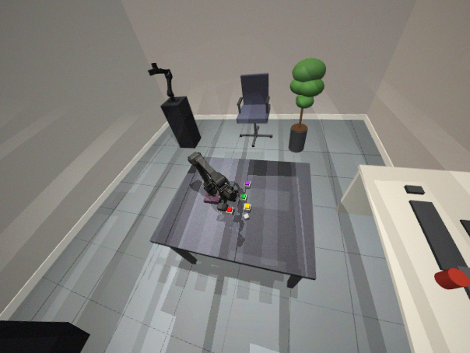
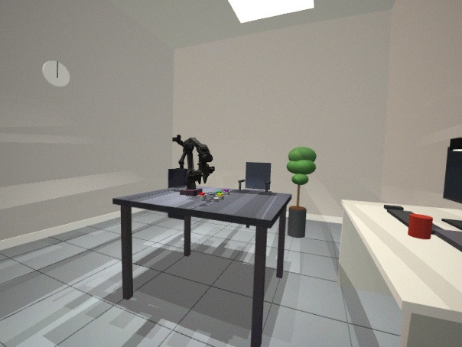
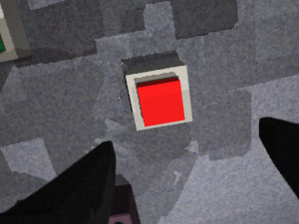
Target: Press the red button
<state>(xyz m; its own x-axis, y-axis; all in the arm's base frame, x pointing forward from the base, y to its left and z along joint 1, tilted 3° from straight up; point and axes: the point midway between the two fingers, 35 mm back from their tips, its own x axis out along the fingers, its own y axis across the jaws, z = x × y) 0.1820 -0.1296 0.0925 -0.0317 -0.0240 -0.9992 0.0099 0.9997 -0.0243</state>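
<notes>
The red button is 80 mm below my gripper tip, 10 mm to the left of it and 10 mm behind it. The rest, counted from my gripper tip: small white block 120 mm ahead, 100 mm below, 20 mm to the right; green button 130 mm to the left, 80 mm below, 70 mm ahead; yellow button 120 mm ahead, 80 mm below, 50 mm to the left.
</notes>
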